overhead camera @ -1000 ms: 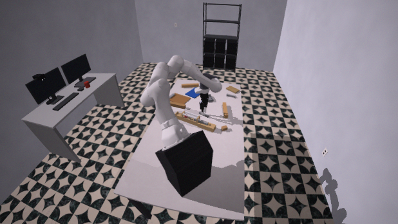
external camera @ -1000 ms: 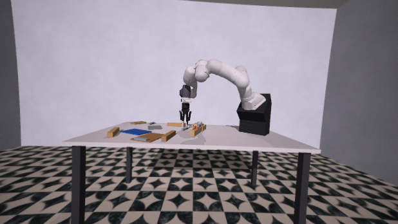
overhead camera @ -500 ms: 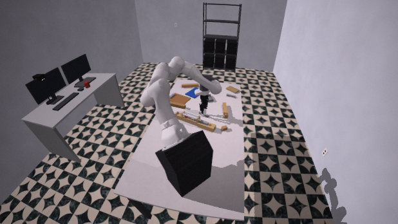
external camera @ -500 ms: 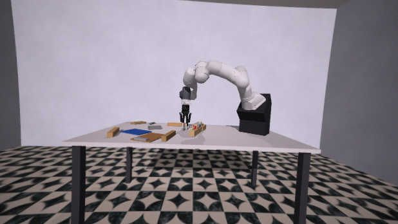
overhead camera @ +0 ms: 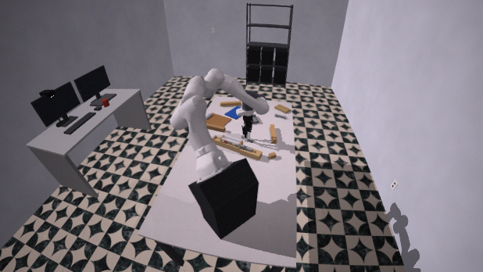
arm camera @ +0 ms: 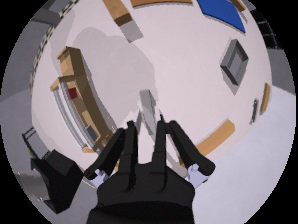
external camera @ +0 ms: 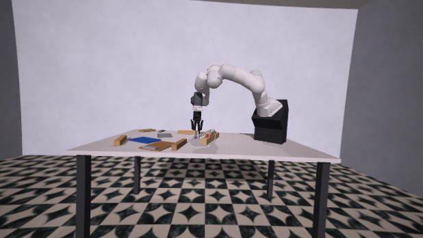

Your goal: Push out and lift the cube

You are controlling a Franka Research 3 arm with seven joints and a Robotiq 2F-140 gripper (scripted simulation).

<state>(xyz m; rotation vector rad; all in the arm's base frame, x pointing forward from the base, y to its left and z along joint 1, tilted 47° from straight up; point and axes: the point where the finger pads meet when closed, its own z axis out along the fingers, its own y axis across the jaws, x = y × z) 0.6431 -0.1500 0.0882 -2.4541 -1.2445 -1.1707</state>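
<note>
Now: hand 30 mm above the grey rod. The rest, counted from my hand: wooden bar: 210 mm to the right, 100 mm ahead, 20 mm below; wooden channel: 120 mm behind, 100 mm to the left, 20 mm above; red cube: 150 mm to the left, 110 mm behind, 20 mm above.
</note>
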